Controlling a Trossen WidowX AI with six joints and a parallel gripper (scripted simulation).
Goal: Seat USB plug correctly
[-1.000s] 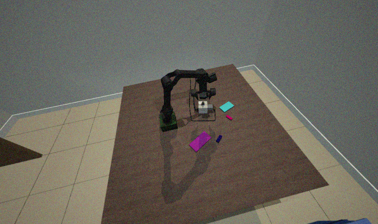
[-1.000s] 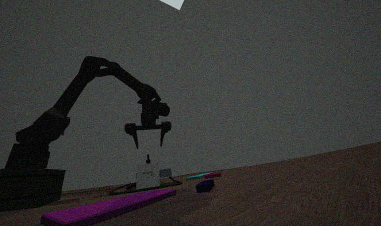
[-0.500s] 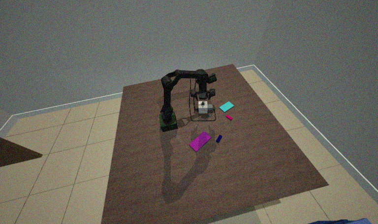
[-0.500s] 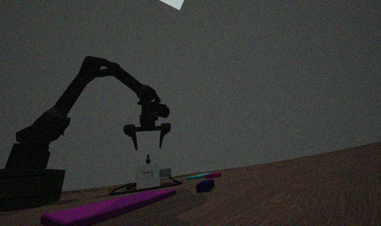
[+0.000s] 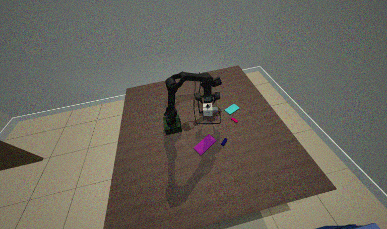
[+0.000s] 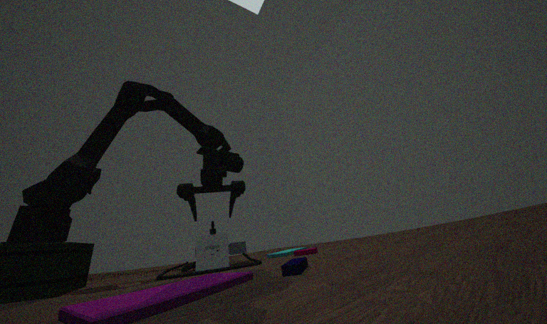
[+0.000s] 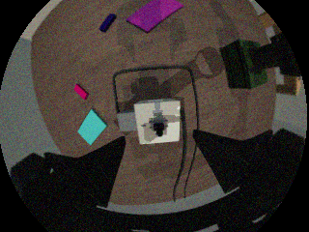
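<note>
Now: gripper tip 3 cm above the small dark USB plug. From my gripper tip the other things lie so: small pink block: 15 cm ahead, 17 cm to the right, 11 cm below; cyan card: 20 cm ahead, 6 cm to the right, 11 cm below; magenta slab: 15 cm behind, 26 cm to the right, 11 cm below.
</note>
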